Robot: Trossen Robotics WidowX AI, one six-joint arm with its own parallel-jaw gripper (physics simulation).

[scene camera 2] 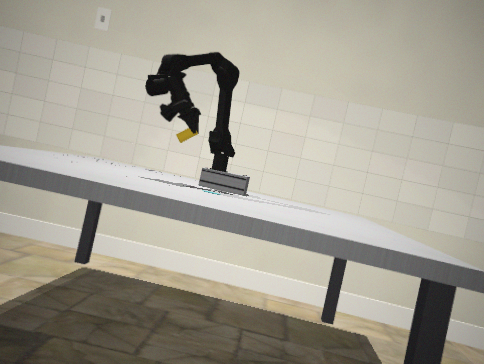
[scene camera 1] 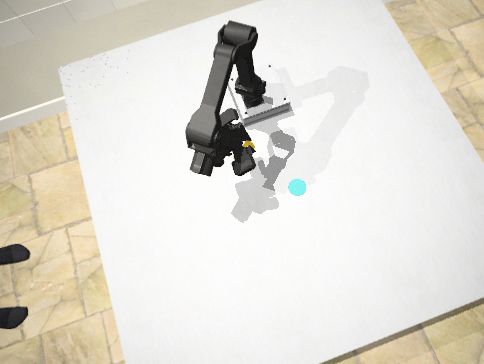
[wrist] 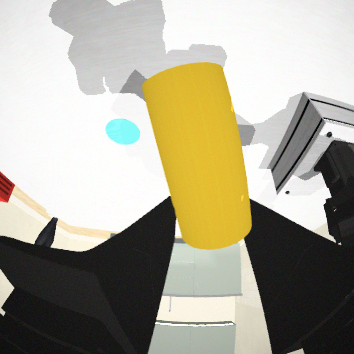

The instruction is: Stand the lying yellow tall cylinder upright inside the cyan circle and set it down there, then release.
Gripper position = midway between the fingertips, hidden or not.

Note:
My gripper [scene camera 1: 252,146] carries a yellow tall cylinder [wrist: 189,105]; nothing else touches it. Further things: a cyan circle [wrist: 120,130].
My gripper shows as well in scene camera 2 [scene camera 2: 195,133] and in the wrist view [wrist: 208,204].

